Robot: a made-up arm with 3 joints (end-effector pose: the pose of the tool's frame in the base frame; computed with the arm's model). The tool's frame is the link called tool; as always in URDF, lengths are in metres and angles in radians. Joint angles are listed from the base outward.
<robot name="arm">
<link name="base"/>
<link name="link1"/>
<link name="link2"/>
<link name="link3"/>
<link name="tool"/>
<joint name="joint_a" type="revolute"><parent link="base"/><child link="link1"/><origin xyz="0 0 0.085" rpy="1.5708 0 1.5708"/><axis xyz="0 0 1"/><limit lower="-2.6" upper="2.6" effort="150" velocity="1.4"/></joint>
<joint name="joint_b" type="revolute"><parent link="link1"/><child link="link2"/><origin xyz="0.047 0.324 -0.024" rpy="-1.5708 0 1.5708"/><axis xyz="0 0 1"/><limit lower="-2.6" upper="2.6" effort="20" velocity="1.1"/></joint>
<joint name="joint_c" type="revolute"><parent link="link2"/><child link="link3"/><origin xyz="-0.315 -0.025 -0.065" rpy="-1.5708 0 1.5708"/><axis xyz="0 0 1"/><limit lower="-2.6" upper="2.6" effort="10" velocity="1.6"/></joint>
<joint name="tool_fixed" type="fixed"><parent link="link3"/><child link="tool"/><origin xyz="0.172 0.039 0.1" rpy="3.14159 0 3.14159"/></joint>
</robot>
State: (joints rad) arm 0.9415 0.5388 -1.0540
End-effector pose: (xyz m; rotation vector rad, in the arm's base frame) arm 0.1083 0.0542 0.0229 0.5540 -0.9103 0.7021
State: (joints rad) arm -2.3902 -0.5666 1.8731
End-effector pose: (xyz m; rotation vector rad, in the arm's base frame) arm -0.1510 -0.2528 -0.0320 1.9214 2.0684 1.3750
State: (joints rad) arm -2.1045 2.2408 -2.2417
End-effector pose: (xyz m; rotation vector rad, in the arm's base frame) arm 0.2383 0.5931 -0.2109 1.3071 -0.3380 -1.2336
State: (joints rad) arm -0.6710 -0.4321 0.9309
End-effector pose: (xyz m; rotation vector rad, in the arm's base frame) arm -0.2399 0.1932 -0.1111 -0.8135 0.0786 -1.0260
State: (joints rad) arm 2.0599 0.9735 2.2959
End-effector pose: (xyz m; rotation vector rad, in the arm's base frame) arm 0.4138 -0.3037 0.1667 -1.5001 -1.6742 1.6386
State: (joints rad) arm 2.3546 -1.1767 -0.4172
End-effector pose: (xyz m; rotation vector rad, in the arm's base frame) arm -0.4640 -0.2685 -0.0725 2.2173 0.1368 1.5814
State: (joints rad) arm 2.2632 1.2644 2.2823
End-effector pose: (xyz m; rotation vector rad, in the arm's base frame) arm 0.4220 -0.4139 0.0234 -1.3840 -1.4530 1.3893
